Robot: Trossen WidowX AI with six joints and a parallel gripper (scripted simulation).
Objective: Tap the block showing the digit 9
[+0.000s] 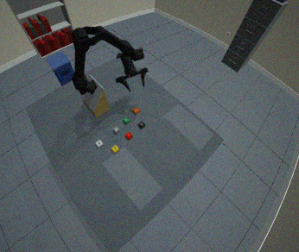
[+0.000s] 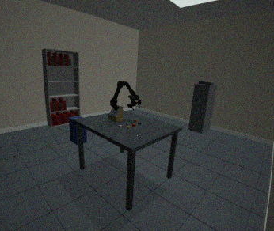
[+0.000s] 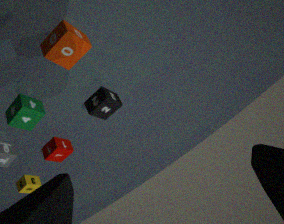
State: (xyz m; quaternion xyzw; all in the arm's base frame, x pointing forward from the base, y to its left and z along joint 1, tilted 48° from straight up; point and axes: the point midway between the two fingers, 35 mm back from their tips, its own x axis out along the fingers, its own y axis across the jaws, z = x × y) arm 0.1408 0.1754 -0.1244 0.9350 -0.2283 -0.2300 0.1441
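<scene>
My gripper tip is now 21 cm to the left of the grey block, 15 cm above it and 8 cm short of it. The rest, counted from my gripper tip: green block: 15 cm below, 12 cm to the right, 6 cm ahead; then orange block: 15 cm below, 3 cm to the right, 3 cm ahead; then black block: 15 cm below, 14 cm ahead, 6 cm to the right.
</scene>
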